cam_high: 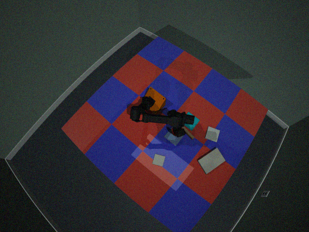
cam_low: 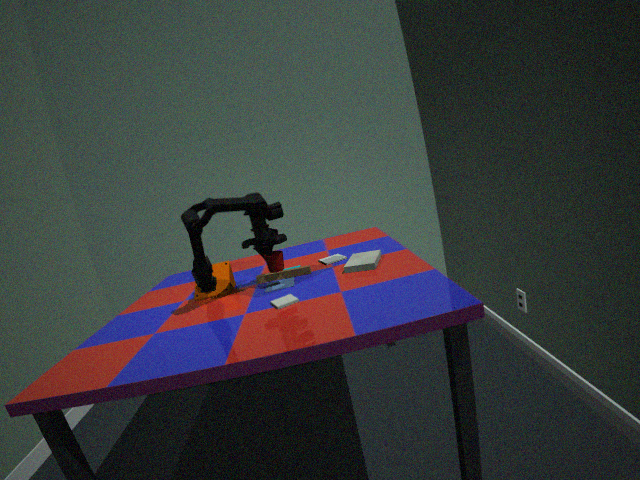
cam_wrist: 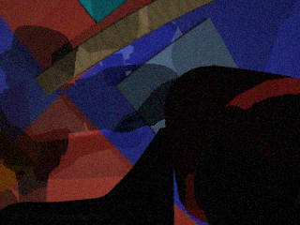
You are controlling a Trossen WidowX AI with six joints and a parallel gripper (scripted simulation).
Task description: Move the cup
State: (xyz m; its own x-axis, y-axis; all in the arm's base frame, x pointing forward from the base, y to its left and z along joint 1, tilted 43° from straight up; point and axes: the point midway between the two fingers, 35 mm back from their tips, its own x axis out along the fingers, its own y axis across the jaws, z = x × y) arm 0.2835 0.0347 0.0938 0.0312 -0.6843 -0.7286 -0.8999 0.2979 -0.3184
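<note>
Now: gripper tip 150 mm to the right of the teal pad, 100 mm above it and 40 mm short of it. From my gripper tip the other things lie so: wooden bar (90 mm below, 60 mm to the left, 30 mm ahead); red cup (30 mm ahead, 20 mm to the right); grey-blue pad (100 mm below, 20 mm to the right, 20 mm ahead).
</note>
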